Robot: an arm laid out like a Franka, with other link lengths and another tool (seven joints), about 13 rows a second.
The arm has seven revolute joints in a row. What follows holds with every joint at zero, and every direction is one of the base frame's.
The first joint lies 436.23 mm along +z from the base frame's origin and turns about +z.
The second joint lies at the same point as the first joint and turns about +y.
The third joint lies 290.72 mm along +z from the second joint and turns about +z.
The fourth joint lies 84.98 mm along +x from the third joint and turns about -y.
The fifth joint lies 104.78 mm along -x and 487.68 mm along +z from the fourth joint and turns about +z.
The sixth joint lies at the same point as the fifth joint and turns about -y.
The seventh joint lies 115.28 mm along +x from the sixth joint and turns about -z.
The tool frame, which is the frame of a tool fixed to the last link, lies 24 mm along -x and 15 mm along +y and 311.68 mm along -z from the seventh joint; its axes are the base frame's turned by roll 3.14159, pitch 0.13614 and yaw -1.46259 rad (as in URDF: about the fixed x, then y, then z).
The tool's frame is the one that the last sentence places.
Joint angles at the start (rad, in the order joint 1, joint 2, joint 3, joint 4, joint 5, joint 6, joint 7):
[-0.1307 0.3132 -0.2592 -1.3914 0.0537 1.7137 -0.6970]
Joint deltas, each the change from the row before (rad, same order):
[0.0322 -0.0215 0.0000 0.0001 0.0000 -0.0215 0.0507]
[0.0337 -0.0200 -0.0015 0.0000 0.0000 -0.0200 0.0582]
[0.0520 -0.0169 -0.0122 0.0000 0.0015 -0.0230 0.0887]
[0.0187 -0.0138 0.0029 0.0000 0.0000 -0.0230 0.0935]
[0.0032 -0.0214 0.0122 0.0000 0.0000 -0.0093 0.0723]
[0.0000 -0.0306 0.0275 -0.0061 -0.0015 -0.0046 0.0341]
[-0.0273 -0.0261 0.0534 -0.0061 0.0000 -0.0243 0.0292]
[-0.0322 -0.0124 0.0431 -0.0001 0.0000 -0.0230 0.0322]
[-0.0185 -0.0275 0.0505 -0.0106 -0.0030 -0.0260 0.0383]
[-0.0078 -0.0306 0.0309 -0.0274 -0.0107 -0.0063 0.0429]
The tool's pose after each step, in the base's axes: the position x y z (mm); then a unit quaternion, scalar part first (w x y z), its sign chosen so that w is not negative. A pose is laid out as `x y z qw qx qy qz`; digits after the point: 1 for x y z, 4 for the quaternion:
711.1 -243.0 435.1 0.0298 -0.8328 0.5509 0.0453
713.0 -216.4 447.9 0.0332 -0.8255 0.5616 0.0454
714.8 -182.7 458.4 0.0356 -0.8113 0.5816 0.0473
712.3 -163.0 466.1 0.0381 -0.7895 0.6105 0.0510
711.9 -149.8 480.0 0.0457 -0.7719 0.6324 0.0466
711.7 -130.1 497.0 0.0551 -0.7698 0.6346 0.0412
704.8 -110.3 508.5 0.0602 -0.7681 0.6358 0.0478
698.4 -101.3 514.5 0.0616 -0.7607 0.6439 0.0550
689.3 -78.2 524.8 0.0619 -0.7582 0.6462 0.0614
681.2 -64.0 529.4 0.0589 -0.7515 0.6542 0.0615

